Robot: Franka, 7 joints.
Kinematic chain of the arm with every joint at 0, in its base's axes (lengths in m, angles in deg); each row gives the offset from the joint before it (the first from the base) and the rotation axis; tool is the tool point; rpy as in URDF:
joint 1: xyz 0 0 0.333 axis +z
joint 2: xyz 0 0 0 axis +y
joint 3: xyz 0 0 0.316 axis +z
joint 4: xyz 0.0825 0 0 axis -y
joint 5: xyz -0.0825 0 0.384 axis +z
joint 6: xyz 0 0 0 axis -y
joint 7: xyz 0.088 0 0 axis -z
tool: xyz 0 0 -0.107 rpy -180 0 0
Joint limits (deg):
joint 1: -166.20..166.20
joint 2: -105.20..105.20
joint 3: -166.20..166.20
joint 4: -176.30..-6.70
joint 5: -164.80..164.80
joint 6: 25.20..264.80
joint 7: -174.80..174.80
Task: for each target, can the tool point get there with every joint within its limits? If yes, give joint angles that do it. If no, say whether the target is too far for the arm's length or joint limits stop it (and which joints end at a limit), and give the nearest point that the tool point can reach.
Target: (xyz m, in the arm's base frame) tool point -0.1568 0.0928 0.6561
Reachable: yes | joints -139.51 -81.54 -6.23 -154.61 83.88 220.66 -135.50
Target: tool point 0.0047 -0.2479 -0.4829
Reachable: no: joint limits stop it (at a limit: joint 2) | nearest point 0.0048 -0.2546 -0.3600 | short by 0.123 m
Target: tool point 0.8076 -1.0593 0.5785
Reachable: no: too far | nearest point 0.5115 -0.6709 0.4885 | short by 0.497 m
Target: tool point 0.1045 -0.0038 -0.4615
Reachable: no: joint limits stop it (at a limit: joint 2) | nearest point 0.1386 -0.0050 -0.3407 | short by 0.126 m
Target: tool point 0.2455 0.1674 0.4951
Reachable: yes | joints 16.06 -51.61 10.22 -152.92 26.73 103.17 108.89
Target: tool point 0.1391 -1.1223 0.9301
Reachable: no: too far | nearest point 0.0933 -0.7529 0.7336 | short by 0.421 m
